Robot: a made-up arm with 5 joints. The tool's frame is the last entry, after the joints. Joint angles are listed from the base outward. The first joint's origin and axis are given. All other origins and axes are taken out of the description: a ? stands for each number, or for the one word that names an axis. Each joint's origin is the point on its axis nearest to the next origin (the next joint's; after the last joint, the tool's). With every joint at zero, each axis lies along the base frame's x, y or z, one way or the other. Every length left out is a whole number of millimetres.
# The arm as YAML. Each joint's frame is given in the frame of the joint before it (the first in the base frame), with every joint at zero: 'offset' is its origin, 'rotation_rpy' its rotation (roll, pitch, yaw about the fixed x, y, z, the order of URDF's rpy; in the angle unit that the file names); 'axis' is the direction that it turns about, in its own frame. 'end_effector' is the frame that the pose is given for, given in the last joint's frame.
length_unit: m
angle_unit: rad
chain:
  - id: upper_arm
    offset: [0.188, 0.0, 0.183]
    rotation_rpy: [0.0, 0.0, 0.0]
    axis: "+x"
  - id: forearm
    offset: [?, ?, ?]
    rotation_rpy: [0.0, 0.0, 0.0]
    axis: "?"
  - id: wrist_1
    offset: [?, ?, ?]
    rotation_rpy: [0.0, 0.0, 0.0]
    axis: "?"
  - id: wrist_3
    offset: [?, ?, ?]
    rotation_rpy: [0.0, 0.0, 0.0]
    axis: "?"
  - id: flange
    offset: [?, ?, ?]
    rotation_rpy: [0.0, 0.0, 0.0]
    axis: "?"
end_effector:
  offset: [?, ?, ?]
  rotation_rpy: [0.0, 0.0, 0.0]
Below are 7 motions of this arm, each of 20 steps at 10 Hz.
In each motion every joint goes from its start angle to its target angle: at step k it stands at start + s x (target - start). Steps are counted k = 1, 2, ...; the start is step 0. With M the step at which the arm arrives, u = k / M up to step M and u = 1 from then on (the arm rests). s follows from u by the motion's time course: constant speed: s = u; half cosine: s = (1 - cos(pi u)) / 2; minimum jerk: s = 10 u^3 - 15 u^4 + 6 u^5.
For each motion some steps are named. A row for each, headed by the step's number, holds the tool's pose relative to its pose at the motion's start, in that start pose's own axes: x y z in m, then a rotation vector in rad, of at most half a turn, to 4 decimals.
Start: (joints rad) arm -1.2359 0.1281 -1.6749 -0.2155 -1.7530
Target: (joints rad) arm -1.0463 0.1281 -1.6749 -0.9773 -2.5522
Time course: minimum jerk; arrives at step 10
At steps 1, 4, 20:
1: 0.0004 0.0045 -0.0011 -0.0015 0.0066 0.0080
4: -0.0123 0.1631 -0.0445 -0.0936 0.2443 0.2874
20: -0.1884 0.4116 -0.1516 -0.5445 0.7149 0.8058

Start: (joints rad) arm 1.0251 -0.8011 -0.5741 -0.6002 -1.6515
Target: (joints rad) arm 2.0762 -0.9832 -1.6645 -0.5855 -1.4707
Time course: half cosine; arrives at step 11
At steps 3, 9, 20:
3: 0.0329 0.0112 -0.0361 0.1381 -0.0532 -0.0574
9: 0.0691 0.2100 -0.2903 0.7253 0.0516 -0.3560
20: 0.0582 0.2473 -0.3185 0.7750 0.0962 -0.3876

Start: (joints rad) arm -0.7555 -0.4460 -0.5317 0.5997 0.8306
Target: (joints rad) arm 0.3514 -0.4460 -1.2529 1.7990 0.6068
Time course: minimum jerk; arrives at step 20
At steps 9, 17, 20:
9: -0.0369 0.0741 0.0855 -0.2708 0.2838 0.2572
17: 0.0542 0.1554 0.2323 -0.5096 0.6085 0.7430
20: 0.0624 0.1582 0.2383 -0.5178 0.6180 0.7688

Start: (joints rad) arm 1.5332 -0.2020 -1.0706 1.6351 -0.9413
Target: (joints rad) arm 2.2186 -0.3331 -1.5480 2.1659 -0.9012
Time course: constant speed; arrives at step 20
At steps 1, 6, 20:
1: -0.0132 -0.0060 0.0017 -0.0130 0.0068 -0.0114
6: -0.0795 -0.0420 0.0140 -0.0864 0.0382 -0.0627
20: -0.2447 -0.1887 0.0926 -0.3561 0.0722 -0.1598

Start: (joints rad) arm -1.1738 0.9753 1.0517 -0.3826 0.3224
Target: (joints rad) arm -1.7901 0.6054 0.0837 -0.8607 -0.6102
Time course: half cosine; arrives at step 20
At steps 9, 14, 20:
9: 0.0404 -0.0231 0.0416 -0.3515 0.1531 0.1480
14: 0.0577 -0.0419 0.1077 -0.7164 0.2643 0.1223
20: 0.0571 -0.0490 0.1567 -0.9186 0.3086 0.0401

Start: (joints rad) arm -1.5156 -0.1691 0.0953 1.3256 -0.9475
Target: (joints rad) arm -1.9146 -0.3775 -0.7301 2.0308 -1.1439
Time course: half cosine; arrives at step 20
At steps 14, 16, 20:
14: -0.4798 -0.6134 0.2718 -0.6196 0.0880 -1.4009
16: -0.5870 -0.6170 0.3201 -0.6786 0.1029 -1.6072
20: -0.6776 -0.6011 0.3589 -0.7235 0.1157 -1.7873

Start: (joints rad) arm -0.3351 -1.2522 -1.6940 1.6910 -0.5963
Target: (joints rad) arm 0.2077 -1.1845 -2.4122 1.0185 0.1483
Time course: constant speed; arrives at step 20
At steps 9, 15, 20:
9: -0.0357 -0.0235 0.0671 -0.0358 -0.4209 0.2226
15: -0.0729 -0.0430 0.1122 -0.0134 -0.6989 0.3792
20: -0.1101 -0.0650 0.1468 0.0351 -0.9265 0.5115

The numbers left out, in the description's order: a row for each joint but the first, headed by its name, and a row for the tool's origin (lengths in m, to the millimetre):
forearm: xyz 0.0 -0.287 -0.061, axis +y
wrist_1: xyz -0.147 0.0 -0.04, axis +x
wrist_3: xyz 0.0 -0.116 -0.011, axis -x
flange: xyz 0.0 -0.04 -0.308, axis -y
tool: xyz 0.195 0.0 0.004

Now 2 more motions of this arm.
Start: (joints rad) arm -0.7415 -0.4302 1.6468 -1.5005 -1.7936
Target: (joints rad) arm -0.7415 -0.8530 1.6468 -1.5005 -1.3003
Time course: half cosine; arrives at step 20
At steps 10, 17, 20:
10: -0.0273 0.0002 -0.0289 0.0012 -0.0353 0.0001
17: -0.0577 0.0004 -0.0493 0.0023 -0.0667 0.0000
20: -0.0617 0.0004 -0.0513 0.0024 -0.0705 -0.0001

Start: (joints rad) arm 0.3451 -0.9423 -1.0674 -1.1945 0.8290
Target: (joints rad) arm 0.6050 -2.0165 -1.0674 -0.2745 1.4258
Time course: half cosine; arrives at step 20
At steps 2, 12, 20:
2: -0.0003 -0.0029 0.0015 -0.0142 -0.0413 0.0126
12: -0.0625 -0.0440 0.0541 -0.5368 -1.0482 0.3095
20: -0.1350 -0.0380 0.0602 -0.9658 -1.4891 0.4824

